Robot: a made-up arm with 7 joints. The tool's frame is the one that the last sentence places. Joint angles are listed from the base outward.
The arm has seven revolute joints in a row. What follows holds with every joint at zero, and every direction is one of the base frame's.
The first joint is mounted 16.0 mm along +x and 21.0 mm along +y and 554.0 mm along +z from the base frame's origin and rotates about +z.
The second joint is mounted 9.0 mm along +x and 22.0 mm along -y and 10.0 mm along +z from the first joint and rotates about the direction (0, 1, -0.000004).
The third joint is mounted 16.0 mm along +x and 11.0 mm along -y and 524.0 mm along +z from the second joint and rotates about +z.
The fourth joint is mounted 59.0 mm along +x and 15.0 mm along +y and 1.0 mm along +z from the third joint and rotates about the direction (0, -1, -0.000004).
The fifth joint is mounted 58.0 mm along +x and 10.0 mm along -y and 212.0 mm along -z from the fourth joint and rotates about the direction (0, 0.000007, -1).
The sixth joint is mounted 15.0 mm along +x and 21.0 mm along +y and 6.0 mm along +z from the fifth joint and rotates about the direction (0, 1, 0.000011).
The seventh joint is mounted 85.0 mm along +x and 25.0 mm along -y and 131.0 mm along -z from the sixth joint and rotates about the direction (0, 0.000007, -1).
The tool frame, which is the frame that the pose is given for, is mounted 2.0 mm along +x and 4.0 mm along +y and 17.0 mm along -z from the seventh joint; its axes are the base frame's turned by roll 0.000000, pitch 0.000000 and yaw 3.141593 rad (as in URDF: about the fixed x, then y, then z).
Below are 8 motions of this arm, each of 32 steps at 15 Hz.
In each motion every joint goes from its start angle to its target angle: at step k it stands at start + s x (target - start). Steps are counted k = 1, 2, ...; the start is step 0. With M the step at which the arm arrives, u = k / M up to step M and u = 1 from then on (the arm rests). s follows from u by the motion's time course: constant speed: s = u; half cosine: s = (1 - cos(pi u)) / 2; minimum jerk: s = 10 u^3 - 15 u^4 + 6 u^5.
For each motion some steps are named. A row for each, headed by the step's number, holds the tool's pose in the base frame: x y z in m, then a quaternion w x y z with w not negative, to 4 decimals.
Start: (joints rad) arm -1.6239 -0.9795 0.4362 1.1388 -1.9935 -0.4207 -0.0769
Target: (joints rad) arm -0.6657 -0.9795 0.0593 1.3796 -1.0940 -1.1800 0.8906
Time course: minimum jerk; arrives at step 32
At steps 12, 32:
12: 0.2038 0.2853 1.0375 0.4686 0.2314 -0.7365 -0.4295
32: -0.1799 0.3669 1.1406 0.4488 0.8562 -0.1761 -0.1856

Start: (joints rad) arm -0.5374 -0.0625 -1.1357 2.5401 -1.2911 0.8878 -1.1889
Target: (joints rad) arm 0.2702 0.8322 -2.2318 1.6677 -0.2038 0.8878 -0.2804
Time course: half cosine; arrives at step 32
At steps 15, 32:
15: 0.1734 -0.3939 1.2767 0.2299 0.3415 0.6580 0.6305
32: 0.3708 -0.2582 1.1321 0.4517 0.1056 0.6782 0.5700

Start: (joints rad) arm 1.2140 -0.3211 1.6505 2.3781 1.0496 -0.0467 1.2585
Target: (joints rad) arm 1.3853 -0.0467 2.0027 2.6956 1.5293 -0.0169 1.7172
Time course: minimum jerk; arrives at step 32
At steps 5, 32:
5: -0.2244 -0.0697 1.4041 0.2201 -0.7601 0.5222 -0.3179
32: -0.1350 0.0587 1.4320 0.0287 -0.9592 -0.1635 -0.2288

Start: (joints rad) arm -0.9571 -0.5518 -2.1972 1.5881 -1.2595 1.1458 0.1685
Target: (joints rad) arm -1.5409 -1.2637 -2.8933 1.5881 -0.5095 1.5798 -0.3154
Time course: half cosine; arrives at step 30
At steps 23, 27, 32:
23: -0.1307 0.5778 0.4333 0.8490 -0.2455 -0.4090 -0.2274
27: -0.0740 0.5653 0.3928 0.8020 -0.3320 -0.4265 -0.2543
32: -0.0612 0.5612 0.3839 0.7900 -0.3521 -0.4291 -0.2603

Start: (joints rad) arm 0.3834 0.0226 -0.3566 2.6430 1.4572 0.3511 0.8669
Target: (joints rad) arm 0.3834 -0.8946 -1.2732 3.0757 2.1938 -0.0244 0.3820
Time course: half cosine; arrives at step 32
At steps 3, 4, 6, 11, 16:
3: 0.2367 -0.0424 1.4481 0.1691 -0.3348 -0.8916 0.2536
4: 0.2213 -0.0512 1.4510 0.1622 -0.3429 -0.8929 0.2424
6: 0.1778 -0.0755 1.4572 0.1427 -0.3649 -0.8955 0.2109
11: 0.0049 -0.1638 1.4545 0.0684 -0.4407 -0.8910 0.0851
16: -0.2153 -0.2592 1.3897 0.0212 0.5152 0.8529 0.0812

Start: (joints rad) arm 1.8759 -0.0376 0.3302 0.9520 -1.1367 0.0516 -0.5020
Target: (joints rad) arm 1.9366 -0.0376 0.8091 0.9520 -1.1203 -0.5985 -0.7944
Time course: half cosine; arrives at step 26
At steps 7, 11, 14, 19, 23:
7: -0.3003 0.2732 0.9834 0.7921 0.4565 0.1615 0.3715
11: -0.3307 0.2154 0.9968 0.7277 0.4559 0.2321 0.4569
14: -0.3474 0.1635 1.0085 0.6638 0.4510 0.2913 0.5208
19: -0.3559 0.0841 1.0265 0.5539 0.4361 0.3784 0.5998
23: -0.3530 0.0453 1.0356 0.4941 0.4254 0.4207 0.6308

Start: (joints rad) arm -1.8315 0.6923 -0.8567 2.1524 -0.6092 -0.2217 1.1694
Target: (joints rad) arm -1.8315 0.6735 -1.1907 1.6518 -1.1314 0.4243 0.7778
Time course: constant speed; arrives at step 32
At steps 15, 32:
15: -0.4512 -0.5751 0.9864 0.6791 0.0462 0.6831 0.2646
32: -0.5339 -0.4175 0.9268 0.6883 0.4273 0.5284 0.2538

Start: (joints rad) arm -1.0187 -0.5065 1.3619 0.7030 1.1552 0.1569 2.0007
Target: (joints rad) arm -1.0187 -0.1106 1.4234 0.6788 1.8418 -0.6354 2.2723
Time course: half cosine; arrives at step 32
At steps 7, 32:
7: 0.2817 0.1537 0.9106 0.8934 -0.0923 -0.3971 0.1889
32: 0.2598 -0.0412 0.8995 0.8435 -0.0983 -0.4047 -0.3392

